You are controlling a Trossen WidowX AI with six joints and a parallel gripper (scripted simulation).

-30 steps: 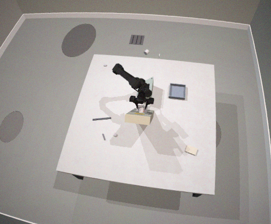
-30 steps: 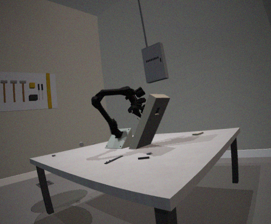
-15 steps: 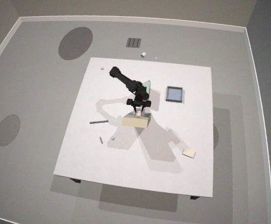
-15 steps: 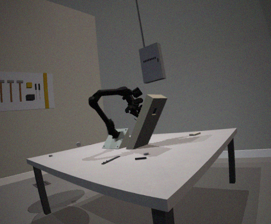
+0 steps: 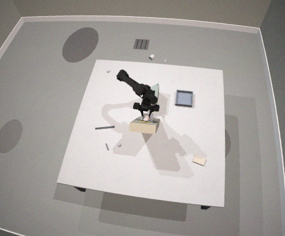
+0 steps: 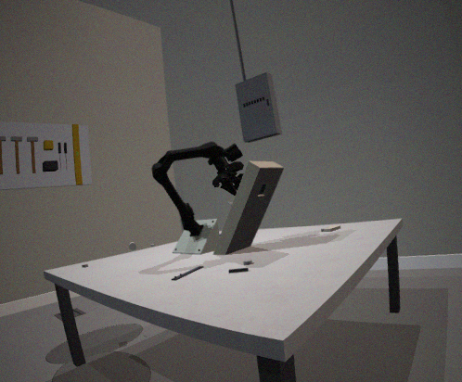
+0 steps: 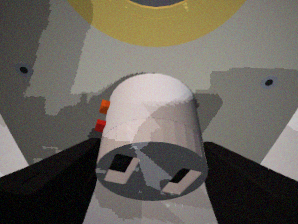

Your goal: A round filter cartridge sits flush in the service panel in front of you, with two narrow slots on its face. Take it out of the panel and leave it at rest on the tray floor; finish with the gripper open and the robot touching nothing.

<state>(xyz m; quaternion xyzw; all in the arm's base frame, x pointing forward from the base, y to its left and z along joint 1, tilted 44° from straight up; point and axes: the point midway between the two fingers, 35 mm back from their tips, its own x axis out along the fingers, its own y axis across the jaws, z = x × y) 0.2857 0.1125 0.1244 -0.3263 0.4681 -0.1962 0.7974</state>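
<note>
The blue-grey tray is 35 cm behind my gripper tip, 29 cm to the left of it and 23 cm below it. Round my gripper tip: short dark piece (31 cm to the right, 23 cm below, 18 cm ahead); tan block (44 cm to the left, 23 cm below, 21 cm ahead); round filter cartridge (right at my gripper tip).
</note>
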